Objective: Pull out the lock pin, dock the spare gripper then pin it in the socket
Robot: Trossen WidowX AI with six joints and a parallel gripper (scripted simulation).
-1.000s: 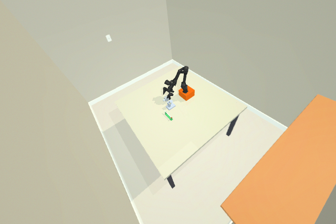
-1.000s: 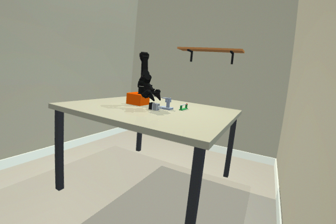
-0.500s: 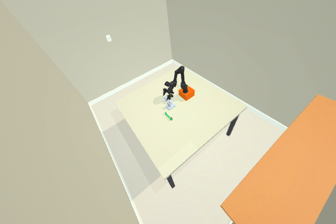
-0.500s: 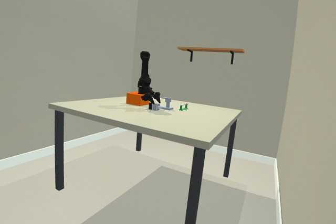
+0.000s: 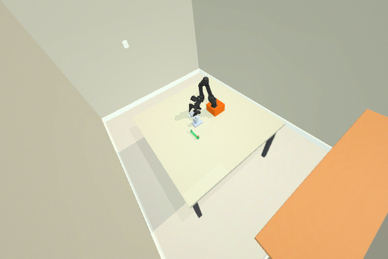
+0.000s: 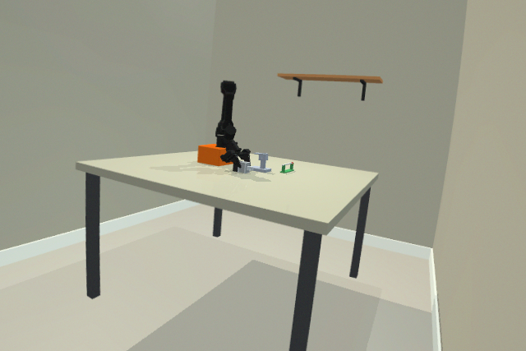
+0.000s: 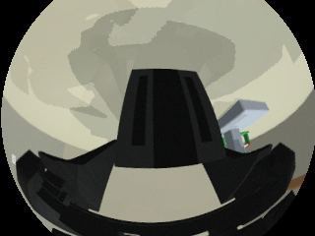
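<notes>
Right now my gripper tip is 10 mm to the right of the spare gripper and 10 mm past it. The rest, counted from my gripper tip: grey mount 130 mm to the left, 50 mm ahead, 20 mm above.
</notes>
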